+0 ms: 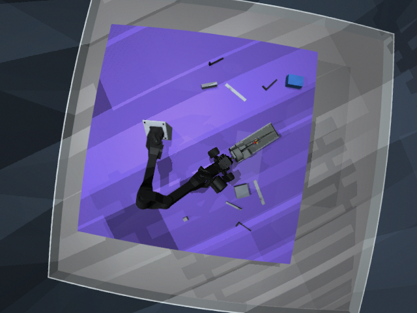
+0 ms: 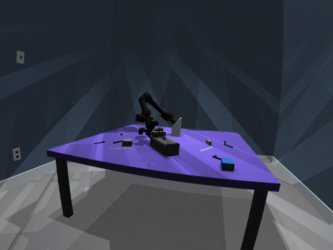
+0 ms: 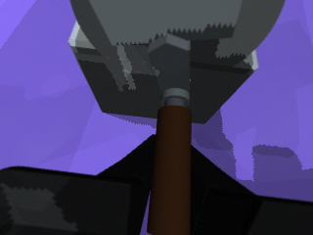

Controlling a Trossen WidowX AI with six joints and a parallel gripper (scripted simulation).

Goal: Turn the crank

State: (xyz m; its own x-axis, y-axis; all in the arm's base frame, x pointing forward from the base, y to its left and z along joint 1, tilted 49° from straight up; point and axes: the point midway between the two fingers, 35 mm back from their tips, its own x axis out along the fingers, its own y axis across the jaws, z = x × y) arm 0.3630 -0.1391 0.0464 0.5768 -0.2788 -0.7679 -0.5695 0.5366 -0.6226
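The brown crank handle is 10 mm behind my gripper tip, 10 mm to the right of it and 30 mm above it. Round my gripper tip: dark L-shaped key (100 mm ahead, 370 mm to the right, 30 mm below); then red pointer (120 mm ahead, 100 mm to the left, 50 mm above); then grey block (80 mm ahead, 170 mm to the right, 10 mm below).
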